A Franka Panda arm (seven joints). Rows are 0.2 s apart.
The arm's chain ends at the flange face. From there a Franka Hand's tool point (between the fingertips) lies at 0.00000 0.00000 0.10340 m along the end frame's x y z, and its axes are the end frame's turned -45 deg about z.
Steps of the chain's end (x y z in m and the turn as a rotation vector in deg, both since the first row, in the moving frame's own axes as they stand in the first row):
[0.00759 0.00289 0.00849 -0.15 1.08 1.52]
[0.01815 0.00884 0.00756 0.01 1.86 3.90]
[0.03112 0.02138 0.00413 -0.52 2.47 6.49]
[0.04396 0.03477 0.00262 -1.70 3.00 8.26]
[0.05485 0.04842 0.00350 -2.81 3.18 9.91]
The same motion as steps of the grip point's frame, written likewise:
[0.00449 0.00900 0.00847 -0.87 0.66 1.52]
[0.00889 0.02152 0.00751 -1.31 1.32 3.90]
[0.00915 0.04107 0.00403 -2.11 1.38 6.49]
[0.00772 0.06176 0.00243 -3.32 0.92 8.26]
[0.00436 0.08066 0.00322 -4.24 0.26 9.91]

